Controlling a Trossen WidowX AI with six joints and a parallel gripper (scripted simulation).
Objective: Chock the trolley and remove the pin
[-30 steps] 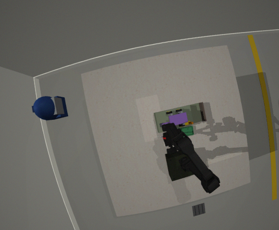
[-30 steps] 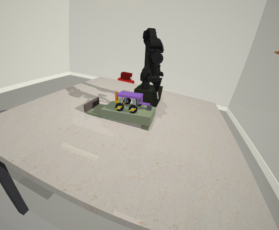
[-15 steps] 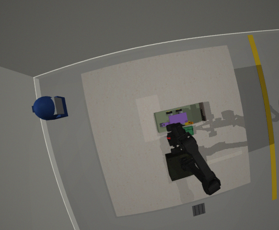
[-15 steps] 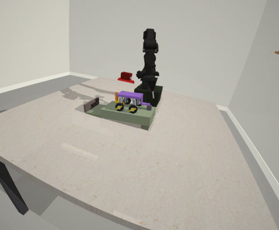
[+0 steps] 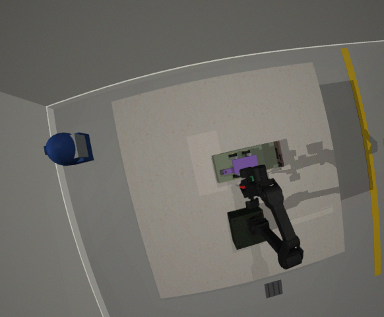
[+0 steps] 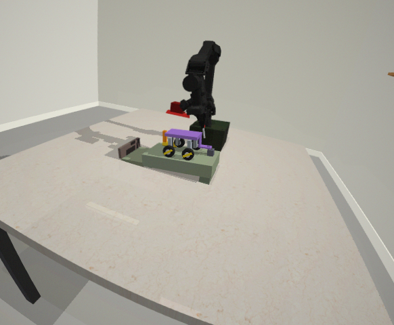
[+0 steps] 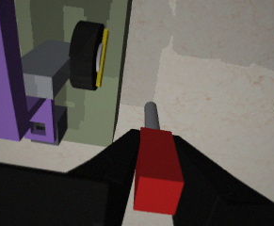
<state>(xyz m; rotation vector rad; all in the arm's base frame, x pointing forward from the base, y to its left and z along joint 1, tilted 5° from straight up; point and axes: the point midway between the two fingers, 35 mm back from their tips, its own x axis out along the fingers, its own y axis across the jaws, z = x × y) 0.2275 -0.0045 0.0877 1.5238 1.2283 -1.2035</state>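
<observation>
Right now the green tray is 50 mm behind my gripper tip, 120 mm to the right of it and 170 mm below it. From my gripper tip the other things lie so: trolley (90 mm ahead, 60 mm to the right, 50 mm below); then chock (20 mm ahead, 130 mm to the right, 80 mm below); then stop pin (right at my gripper tip).
</observation>
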